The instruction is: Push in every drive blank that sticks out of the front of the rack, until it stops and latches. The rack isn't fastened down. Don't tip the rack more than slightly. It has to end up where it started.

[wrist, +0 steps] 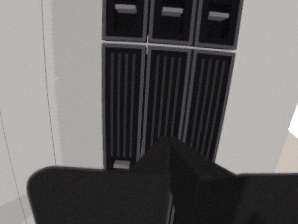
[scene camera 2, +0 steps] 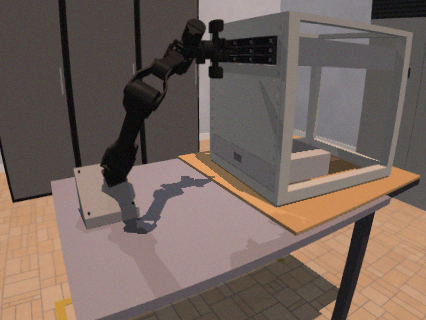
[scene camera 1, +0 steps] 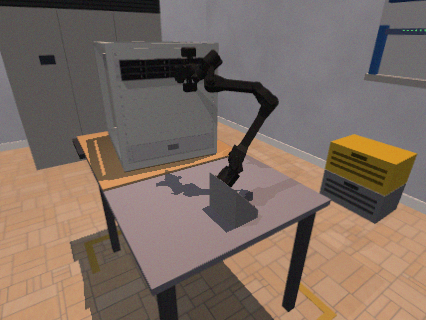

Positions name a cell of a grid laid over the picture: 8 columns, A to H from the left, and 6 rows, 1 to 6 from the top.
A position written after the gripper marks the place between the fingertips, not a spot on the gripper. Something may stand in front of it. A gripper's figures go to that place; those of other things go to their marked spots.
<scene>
The gripper (wrist: E4): 11 cm from the lens. A grey open-frame rack (wrist: B2): 15 cm from the lens.
</scene>
